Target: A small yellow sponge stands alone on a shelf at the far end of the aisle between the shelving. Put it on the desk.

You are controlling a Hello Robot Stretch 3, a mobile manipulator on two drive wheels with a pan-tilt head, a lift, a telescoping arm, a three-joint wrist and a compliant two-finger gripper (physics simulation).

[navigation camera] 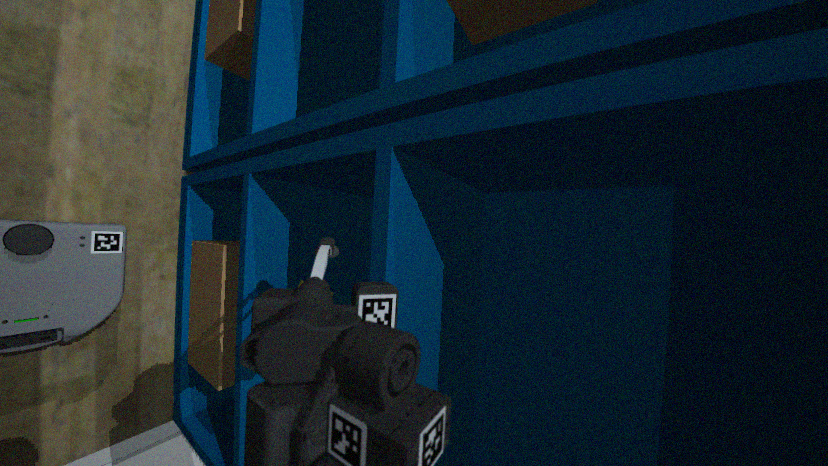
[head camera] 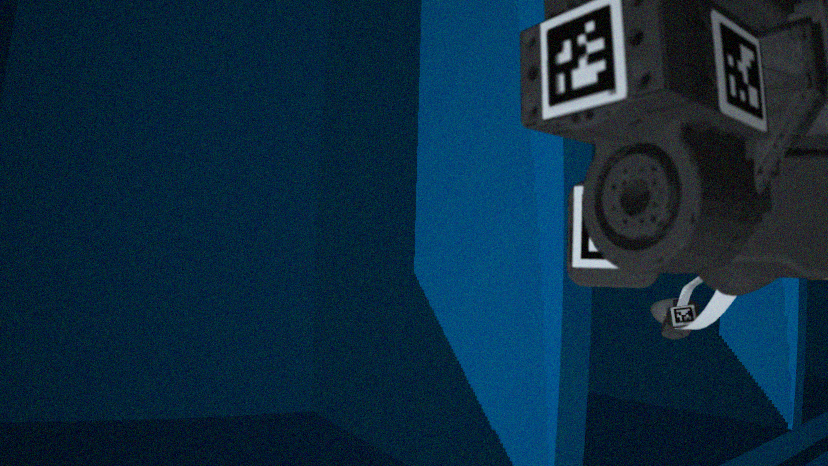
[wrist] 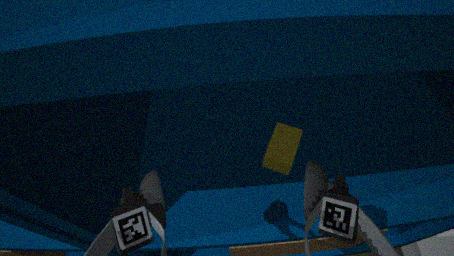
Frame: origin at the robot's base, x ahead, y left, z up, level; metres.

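Seen in the pictures: gripper, between the fingertips: (navigation camera: 326,280) (wrist: 233,185); robot's base, origin of its link: (navigation camera: 30,237).
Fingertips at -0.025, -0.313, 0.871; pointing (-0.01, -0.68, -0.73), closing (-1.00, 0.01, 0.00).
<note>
Offsets run from my fingertips to a thing's top centre, as dx, dy, dz. "*": to the spot under its first point. Level surfaces: height alone.
The yellow sponge @(-0.117, -0.210, -0.292) (wrist: 282,149) is in a dark blue shelf compartment in the wrist view, ahead of the fingertips and nearer the right finger. It touches neither finger. My gripper (wrist: 233,185) is open, with its fingers wide apart and no object between them. In the head and navigation views one fingertip shows beyond the dark wrist, inside the shelf opening. The sponge does not show clearly in the head view, where the wrist covers part of the compartment. The desk cannot be made out in these views.
Blue shelving @(* -0.009, -0.103, +0.120) (head camera: 486,231) (navigation camera: 414,260) surrounds the wrist, with an upright panel close beside it. A brown box @(-0.194, -0.182, -0.524) (navigation camera: 211,306) stands in the neighbouring compartment. My grey base (navigation camera: 63,272) is on the wooden floor @(dz -0.871) (navigation camera: 86,144) at left. A pale edge (navigation camera: 144,445) shows at the lower left.
</note>
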